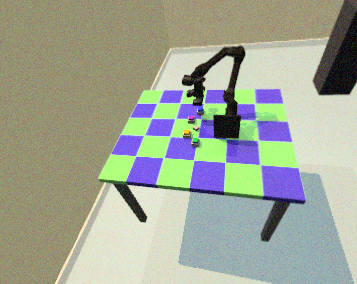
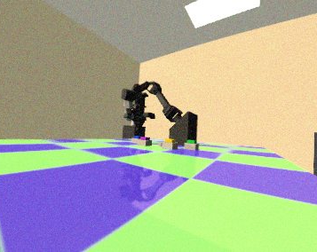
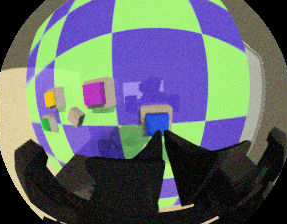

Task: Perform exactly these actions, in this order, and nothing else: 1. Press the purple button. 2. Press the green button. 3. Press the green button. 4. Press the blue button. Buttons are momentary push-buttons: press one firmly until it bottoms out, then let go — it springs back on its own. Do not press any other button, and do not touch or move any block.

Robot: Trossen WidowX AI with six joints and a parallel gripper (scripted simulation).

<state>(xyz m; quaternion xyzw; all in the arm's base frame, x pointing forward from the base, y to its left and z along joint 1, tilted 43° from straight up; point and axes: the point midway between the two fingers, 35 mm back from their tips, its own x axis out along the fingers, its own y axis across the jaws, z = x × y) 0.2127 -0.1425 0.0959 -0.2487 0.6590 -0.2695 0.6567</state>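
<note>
Right now my gripper tip is 3 cm above the blue button. Round my gripper tip: purple button (10 cm to the left, 5 cm ahead, 3 cm below); green button (30 cm to the left, 3 cm below); small grey block (17 cm to the left, 5 cm below, 1 cm ahead).
</note>
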